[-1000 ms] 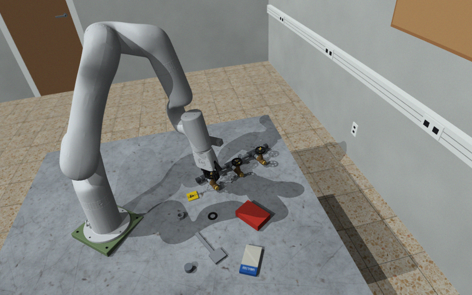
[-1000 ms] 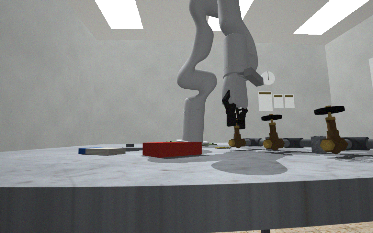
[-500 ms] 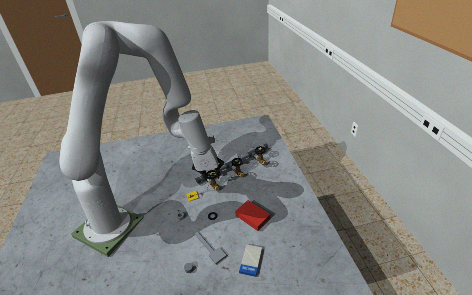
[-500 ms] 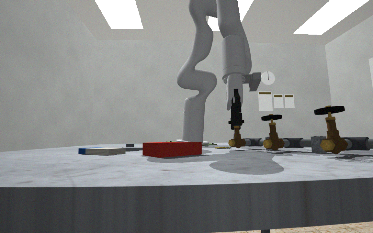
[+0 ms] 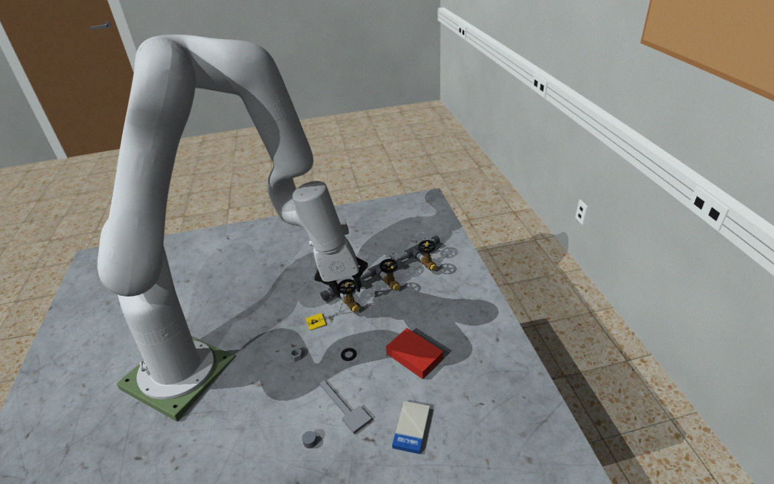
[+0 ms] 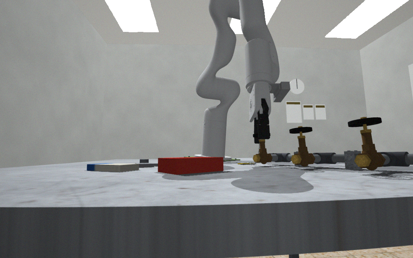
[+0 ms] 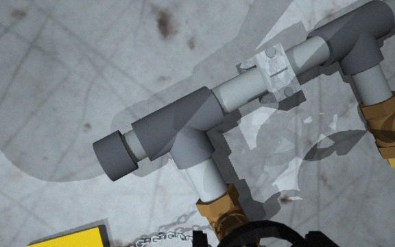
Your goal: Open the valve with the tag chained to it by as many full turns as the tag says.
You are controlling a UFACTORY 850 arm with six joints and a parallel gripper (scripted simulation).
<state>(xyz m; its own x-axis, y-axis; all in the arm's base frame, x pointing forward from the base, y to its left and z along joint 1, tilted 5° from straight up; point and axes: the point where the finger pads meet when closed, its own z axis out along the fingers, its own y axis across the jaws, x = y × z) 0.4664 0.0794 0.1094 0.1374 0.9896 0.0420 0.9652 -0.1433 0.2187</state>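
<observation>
Right now the yellow tag is 9 cm below my hand, 9 cm behind it and 2 cm to the right of it. Also, from my hand: black washer: 16 cm to the right, 9 cm below, 4 cm behind; red block: 21 cm to the right, 13 cm ahead, 7 cm below; grey nut: 17 cm behind, 12 cm to the right, 8 cm below.
</observation>
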